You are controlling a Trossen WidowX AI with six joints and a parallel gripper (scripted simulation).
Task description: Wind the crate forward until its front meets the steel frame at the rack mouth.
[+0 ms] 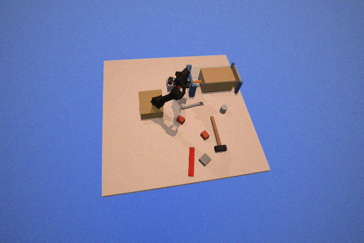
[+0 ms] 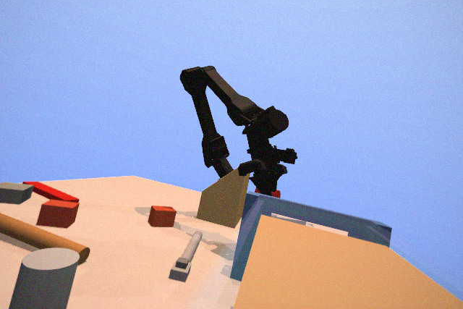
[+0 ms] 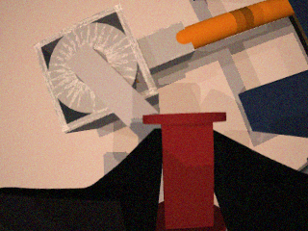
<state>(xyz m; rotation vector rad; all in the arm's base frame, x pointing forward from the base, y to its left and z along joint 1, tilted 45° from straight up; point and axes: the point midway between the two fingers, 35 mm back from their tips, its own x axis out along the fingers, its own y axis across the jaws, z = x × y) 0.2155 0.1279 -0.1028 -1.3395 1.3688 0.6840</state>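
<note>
Right now the red knob is 20 mm to the right of my gripper tip and 10 mm behind it. Round my gripper tip: grey winch (100 mm below, 70 mm to the left, 60 mm behind); blue steel frame (110 mm ahead, 80 mm to the left, 30 mm below); winch handle (30 mm below, 20 mm to the left, 20 mm behind).
</note>
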